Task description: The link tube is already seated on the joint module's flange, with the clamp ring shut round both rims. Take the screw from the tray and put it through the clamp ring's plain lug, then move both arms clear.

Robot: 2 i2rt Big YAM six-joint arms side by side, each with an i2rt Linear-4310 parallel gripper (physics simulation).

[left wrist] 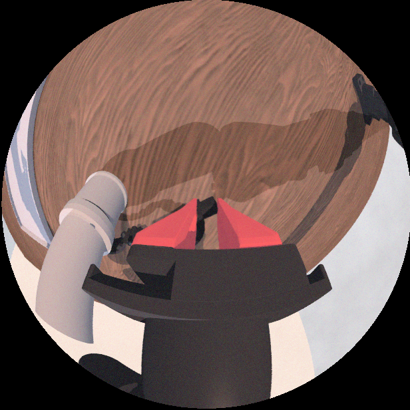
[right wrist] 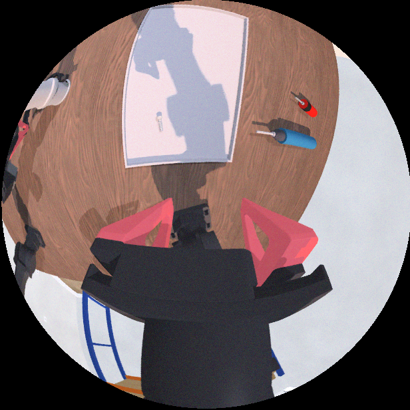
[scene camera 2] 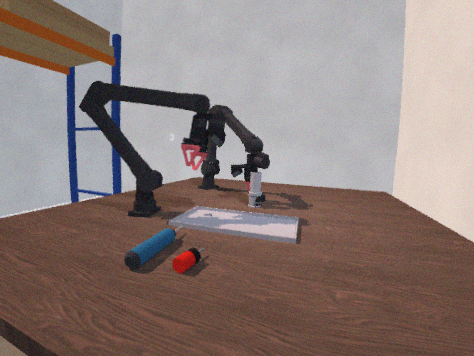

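Seen in the pictures: right gripper, between the fingertips: (scene camera 2: 191, 168); left arm's base, origin of its link: (scene camera 2: 208, 187); right arm's base, origin of its link: (scene camera 2: 145, 212).
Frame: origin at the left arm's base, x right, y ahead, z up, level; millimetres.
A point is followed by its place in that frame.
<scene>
The screw (right wrist: 159, 121) lies in the tray (right wrist: 125, 100) (scene camera 2: 298, 235) {z 14, x 427, y 831 mm}. The grey link tube (scene camera 2: 255, 181) {z 121, x 196, y 515 mm} (left wrist: 65, 270) stands upright on the joint module (left wrist: 105, 192) (right wrist: 62, 92), with the pale clamp ring (left wrist: 95, 227) round the joint between them. The ring's lugs cannot be made out. My left gripper (left wrist: 206, 203) (scene camera 2: 248, 186) {z 37, x 91, y 418 mm} is low beside the module, its fingers closed on what looks like the end of a thin black cable (left wrist: 207, 206). My right gripper (right wrist: 206, 203) (scene camera 2: 194, 161) {z 187, x 502, y 436 mm} is part open and empty, high above the table, on the arm side of the tray.
A blue-handled tool (scene camera 2: 151, 248) {z 31, x 787, y 640 mm} (right wrist: 297, 139) and a red-handled tool (scene camera 2: 185, 261) {z 28, x 766, y 738 mm} (right wrist: 309, 108) lie beside the tray. Black beaded pieces (left wrist: 129, 235) lie close by the module. A shelf rack (scene camera 2: 116, 125) stands behind at the picture's left.
</scene>
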